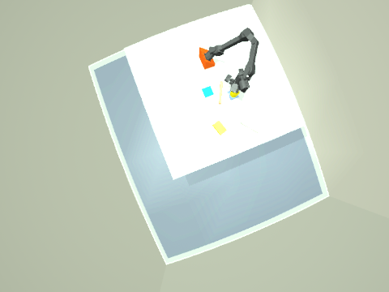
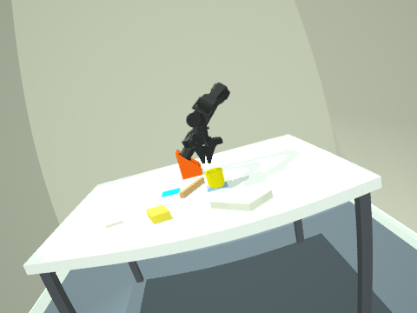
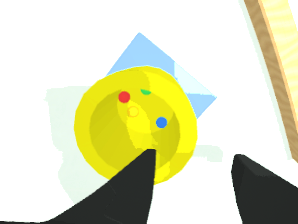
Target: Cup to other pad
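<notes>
My gripper tip is now 20 mm short of the yellow cup, 20 mm to the right of it and 60 mm above it. Also, from my gripper tip: blue marble (20 mm to the left, 80 mm below); then green marble (30 mm ahead, 10 mm to the left, 80 mm below); then red marble (40 mm ahead, 30 mm to the left, 80 mm below).
</notes>
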